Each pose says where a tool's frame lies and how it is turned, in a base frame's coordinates. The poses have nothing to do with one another.
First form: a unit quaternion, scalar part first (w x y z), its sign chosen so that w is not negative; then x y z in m.
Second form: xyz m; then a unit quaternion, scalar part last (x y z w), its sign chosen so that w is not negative. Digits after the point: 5 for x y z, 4 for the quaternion.
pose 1, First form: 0.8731 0.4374 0.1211 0.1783 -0.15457 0.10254 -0.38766
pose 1, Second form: -0.15457 0.10254 -0.38766 0.4374 0.1211 0.1783 0.8731
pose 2, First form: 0.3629 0.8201 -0.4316 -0.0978 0.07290 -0.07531 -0.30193
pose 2, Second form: 0.07290 -0.07531 -0.30193 0.8201 -0.4316 -0.0978 0.3629
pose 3, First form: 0.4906 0.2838 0.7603 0.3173 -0.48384 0.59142 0.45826
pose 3, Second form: -0.48384 0.59142 0.45826 0.2838 0.7603 0.3173 0.4906
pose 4, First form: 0.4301 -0.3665 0.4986 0.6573 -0.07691 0.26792 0.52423
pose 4, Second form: -0.07691 0.26792 0.52423 -0.3665 0.4986 0.6573 0.4301
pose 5, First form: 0.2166 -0.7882 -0.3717 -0.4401 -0.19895 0.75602 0.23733
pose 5, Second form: -0.19895 0.75602 0.23733 -0.7882 -0.3717 -0.4401 0.2166
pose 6, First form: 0.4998 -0.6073 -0.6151 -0.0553 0.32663 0.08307 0.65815
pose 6, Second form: 0.32663 0.08307 0.65815 -0.6073 -0.6151 -0.0553 0.4998
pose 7, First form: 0.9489 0.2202 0.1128 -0.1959 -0.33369 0.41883 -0.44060
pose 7, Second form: -0.33369 0.41883 -0.44060 0.2202 0.1128 -0.1959 0.9489
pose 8, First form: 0.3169 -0.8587 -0.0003 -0.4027 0.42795 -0.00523 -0.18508
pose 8, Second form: 0.42795 -0.00523 -0.18508 -0.8587 -0.0003 -0.4027 0.3169
